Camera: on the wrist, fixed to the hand. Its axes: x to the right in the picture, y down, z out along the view.
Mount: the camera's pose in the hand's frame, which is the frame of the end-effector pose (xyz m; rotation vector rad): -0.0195 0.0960 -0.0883 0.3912 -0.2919 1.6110
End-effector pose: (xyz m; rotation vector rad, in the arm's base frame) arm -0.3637 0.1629 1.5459 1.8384 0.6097 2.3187
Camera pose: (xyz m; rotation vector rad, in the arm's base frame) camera -0.4284 0.0480 1.5489 -1.5341 0.4064 -1.0256
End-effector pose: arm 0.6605 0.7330 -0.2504 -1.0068 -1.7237 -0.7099
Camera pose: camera 0.7878 0.7013 -0.2369 -1.7672 -0.6989 0.7959
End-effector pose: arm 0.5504 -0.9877 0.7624 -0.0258 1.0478 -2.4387
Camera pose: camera 0.5904 -0.9759 0.6373 0.4081 0.1607 -1.0266
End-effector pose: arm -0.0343 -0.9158 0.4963 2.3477 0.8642 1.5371
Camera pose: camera -0.0839 -1.0170 0.5648 -2.0812 0.7467 -0.6732
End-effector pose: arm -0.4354 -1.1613 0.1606 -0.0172 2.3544 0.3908
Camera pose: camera -0.4927 -1.0968 0.2604 1.9905 1.6130 0.5600
